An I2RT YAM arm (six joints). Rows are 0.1 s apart.
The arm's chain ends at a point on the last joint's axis. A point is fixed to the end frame.
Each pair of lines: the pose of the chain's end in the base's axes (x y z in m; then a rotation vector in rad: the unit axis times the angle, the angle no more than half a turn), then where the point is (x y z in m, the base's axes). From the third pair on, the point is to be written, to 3 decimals.
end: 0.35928 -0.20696 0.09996 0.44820 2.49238 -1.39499
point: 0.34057 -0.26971 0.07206
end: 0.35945 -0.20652 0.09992 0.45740 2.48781 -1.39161
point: 0.34070 -0.26918 0.07184
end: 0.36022 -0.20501 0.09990 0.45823 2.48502 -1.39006
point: 0.342 -0.268 0.072
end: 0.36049 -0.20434 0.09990 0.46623 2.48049 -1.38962
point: 0.342 -0.267 0.072
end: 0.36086 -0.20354 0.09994 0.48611 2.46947 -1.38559
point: 0.342 -0.266 0.072
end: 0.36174 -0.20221 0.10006 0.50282 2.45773 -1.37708
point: 0.343 -0.265 0.071
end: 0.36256 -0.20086 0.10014 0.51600 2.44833 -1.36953
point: 0.344 -0.263 0.071
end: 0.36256 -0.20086 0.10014 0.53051 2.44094 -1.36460
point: 0.344 -0.263 0.071
